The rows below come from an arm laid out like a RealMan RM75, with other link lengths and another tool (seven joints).
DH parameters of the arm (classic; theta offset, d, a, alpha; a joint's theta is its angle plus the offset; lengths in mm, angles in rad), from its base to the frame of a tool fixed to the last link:
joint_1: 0 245.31 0 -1.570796
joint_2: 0 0 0 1.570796
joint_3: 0 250.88 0 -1.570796
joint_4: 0 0 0 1.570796
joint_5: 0 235.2 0 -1.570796
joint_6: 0 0 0 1.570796
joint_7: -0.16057 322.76 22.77 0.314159
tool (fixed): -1.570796 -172.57 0 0
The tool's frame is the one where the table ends.
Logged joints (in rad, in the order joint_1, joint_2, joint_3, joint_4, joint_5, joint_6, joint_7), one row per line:
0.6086, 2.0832, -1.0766, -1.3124, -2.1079, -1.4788, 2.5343
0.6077, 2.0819, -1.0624, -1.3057, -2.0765, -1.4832, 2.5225
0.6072, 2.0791, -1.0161, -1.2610, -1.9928, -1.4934, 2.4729
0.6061, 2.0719, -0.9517, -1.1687, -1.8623, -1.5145, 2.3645
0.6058, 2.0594, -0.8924, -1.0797, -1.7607, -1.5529, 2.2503
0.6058, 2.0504, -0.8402, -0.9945, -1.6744, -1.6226, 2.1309
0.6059, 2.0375, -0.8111, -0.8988, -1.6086, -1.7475, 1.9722
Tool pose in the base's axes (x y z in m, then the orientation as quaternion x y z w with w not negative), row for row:
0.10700, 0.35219, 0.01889, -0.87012, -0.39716, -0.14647, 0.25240
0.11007, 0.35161, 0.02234, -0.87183, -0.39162, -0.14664, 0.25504
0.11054, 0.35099, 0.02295, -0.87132, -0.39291, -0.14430, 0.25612
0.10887, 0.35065, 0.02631, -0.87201, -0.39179, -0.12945, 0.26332
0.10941, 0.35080, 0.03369, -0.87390, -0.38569, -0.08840, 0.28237
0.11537, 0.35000, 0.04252, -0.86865, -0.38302, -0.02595, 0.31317
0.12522, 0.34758, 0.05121, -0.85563, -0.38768, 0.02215, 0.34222
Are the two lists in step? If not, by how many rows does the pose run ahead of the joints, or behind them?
The pose runs 2 rows behind the joints: the pose in row i belongs to the joints in row i - 2.
